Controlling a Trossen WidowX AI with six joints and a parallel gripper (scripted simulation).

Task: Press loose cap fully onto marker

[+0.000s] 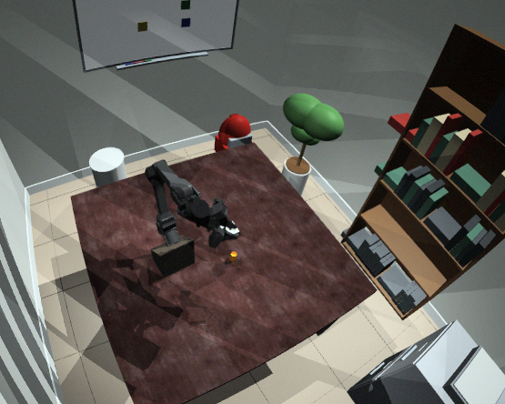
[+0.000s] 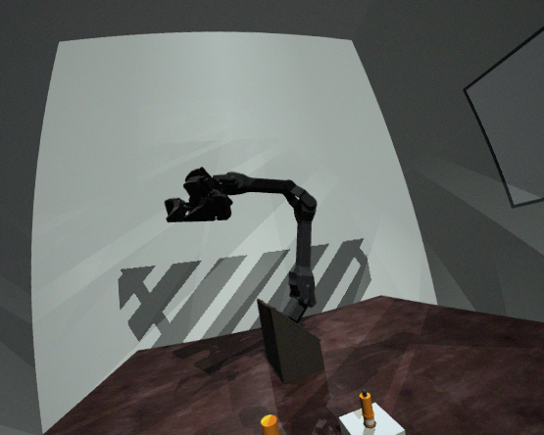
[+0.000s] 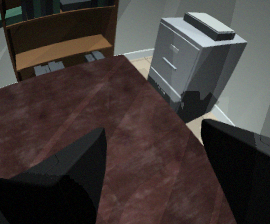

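Right now the orange cap is 420 mm below my gripper tip, 130 mm to the left of it and 100 mm ahead of it. The rest, counted from my gripper tip: orange marker: 380 mm below, 290 mm to the left, 160 mm ahead.
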